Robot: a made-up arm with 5 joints.
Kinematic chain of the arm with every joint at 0, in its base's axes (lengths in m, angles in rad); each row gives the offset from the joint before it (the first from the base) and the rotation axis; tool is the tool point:
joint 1: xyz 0 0 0.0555 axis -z
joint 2: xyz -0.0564 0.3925 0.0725 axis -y
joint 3: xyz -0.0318 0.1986 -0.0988 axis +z
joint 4: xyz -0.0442 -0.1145 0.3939 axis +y
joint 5: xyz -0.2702 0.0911 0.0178 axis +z
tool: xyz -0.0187 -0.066 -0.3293
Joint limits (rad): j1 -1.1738..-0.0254 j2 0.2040..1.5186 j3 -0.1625..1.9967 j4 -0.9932..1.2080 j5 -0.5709..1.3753
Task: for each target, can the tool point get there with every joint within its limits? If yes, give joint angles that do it. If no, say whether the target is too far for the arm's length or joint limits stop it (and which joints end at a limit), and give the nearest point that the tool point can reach.
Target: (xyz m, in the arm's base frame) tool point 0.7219 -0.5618 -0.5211
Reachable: no: joint limits stop it (at a limit: joint 1, joint 2, joint 5) | nearest point -0.2491 -0.2431 -0.0837 | short by 1.112 m
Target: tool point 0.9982 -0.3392 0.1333
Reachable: no: joint limits stop it (at a limit: joint 1, joint 2, joint 3, joint 5) | nearest point 0.1286 0.2037 0.2998 | short by 1.039 m
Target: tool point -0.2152 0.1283 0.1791
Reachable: yes | joints -0.6894 0.8615 1.4896 0.2620 0.8512
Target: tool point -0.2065 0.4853 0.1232
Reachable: yes | joints -0.5192 1.1918 1.1751 -0.7211 0.4081
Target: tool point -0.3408 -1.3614 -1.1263
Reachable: no: too far | nearest point -0.5411 -0.3834 -0.2640 | short by 1.319 m
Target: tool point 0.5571 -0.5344 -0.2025
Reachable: no: joint limits stop it (at a limit: joint 1, joint 2, joint 5) | nearest point -0.2268 -0.2595 -0.0038 | short by 0.854 m
